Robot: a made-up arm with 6 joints. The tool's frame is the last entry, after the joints. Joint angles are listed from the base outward. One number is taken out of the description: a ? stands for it. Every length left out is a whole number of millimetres.
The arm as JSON. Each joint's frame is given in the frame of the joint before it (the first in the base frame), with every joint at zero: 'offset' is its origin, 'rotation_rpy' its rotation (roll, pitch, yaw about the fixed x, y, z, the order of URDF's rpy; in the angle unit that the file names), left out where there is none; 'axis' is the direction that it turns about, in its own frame. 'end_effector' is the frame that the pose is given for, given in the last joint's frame.
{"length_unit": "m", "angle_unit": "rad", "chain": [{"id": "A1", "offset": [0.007, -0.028, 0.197], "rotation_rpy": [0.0, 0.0, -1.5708], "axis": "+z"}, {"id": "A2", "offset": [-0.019, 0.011, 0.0], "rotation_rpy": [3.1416, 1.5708, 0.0], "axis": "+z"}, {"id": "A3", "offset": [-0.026, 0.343, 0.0], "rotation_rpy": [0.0, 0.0, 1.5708], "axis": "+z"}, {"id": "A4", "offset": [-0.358, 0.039, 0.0], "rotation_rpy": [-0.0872, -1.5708, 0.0], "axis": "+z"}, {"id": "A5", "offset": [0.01, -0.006, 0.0], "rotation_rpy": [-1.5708, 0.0, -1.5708], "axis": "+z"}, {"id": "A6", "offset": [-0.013, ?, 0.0], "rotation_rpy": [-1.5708, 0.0, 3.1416], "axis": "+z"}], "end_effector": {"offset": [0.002, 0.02, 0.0], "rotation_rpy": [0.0, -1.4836, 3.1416]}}
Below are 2 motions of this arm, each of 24 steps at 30 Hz.
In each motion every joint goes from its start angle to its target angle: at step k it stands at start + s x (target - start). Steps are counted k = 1, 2, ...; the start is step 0. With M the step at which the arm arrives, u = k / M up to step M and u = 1 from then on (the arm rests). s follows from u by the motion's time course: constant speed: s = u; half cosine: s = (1 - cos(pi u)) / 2; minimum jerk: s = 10 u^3 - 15 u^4 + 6 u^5.
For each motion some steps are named. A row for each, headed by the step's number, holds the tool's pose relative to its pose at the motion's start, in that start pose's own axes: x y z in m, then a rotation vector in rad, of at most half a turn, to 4 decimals.
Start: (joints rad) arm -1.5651 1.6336 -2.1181 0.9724 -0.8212 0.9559
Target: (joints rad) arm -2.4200 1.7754 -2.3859 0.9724 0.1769 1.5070
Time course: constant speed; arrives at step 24
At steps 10, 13, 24:
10: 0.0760 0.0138 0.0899 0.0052 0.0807 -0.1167
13: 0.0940 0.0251 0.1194 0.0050 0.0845 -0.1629
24: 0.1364 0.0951 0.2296 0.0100 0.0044 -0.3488

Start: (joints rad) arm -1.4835 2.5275 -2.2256 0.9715 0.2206 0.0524
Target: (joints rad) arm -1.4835 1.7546 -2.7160 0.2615 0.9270 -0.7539
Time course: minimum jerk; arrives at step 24
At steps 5, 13, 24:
5: -0.0197 0.0418 0.0177 -0.1166 -0.0006 0.0433
13: -0.2732 0.3222 0.1052 -1.0424 -0.1927 0.1889
24: -0.5671 0.4460 0.0985 -1.6725 -0.5127 -0.0069

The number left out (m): -0.107
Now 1 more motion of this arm.
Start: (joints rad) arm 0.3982 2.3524 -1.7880 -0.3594 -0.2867 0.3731
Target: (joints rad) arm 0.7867 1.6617 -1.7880 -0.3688 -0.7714 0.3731
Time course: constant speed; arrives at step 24
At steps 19, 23, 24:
19: -0.2692 0.2115 0.3069 -0.0615 -0.8872 0.4698
23: -0.3537 0.2339 0.3466 -0.0466 -1.0748 0.5682
24: -0.3756 0.2378 0.3549 -0.0413 -1.1217 0.5923

